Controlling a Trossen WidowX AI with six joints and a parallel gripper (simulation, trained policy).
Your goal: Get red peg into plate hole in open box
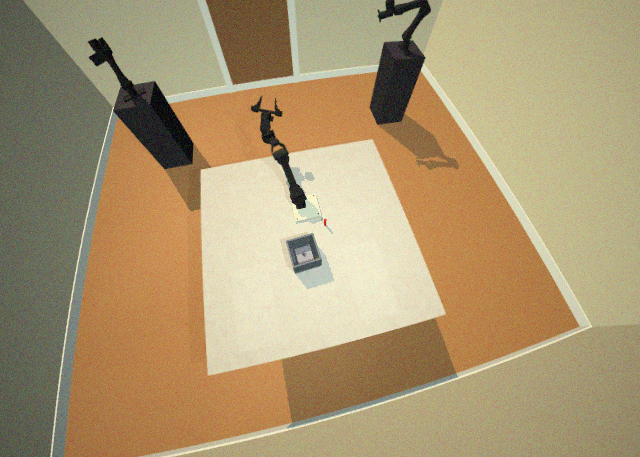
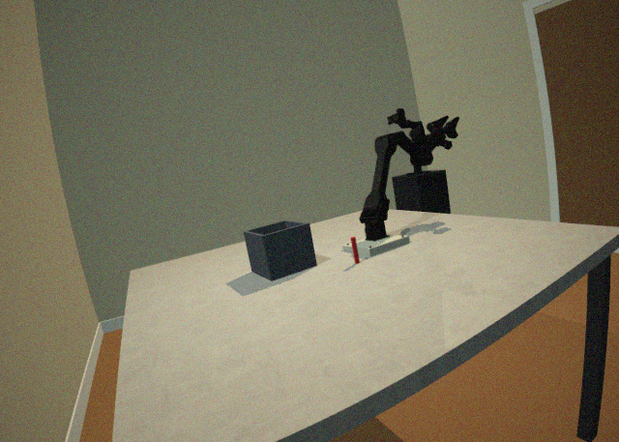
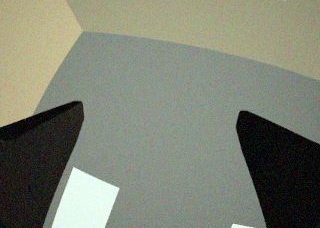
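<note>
Now: gripper tip 72 cm short of the red peg, 37 cm above it and 21 cm to the right of it. Round my gripper tip: grey plate: 90 cm ahead, 37 cm below, 4 cm to the left.
</note>
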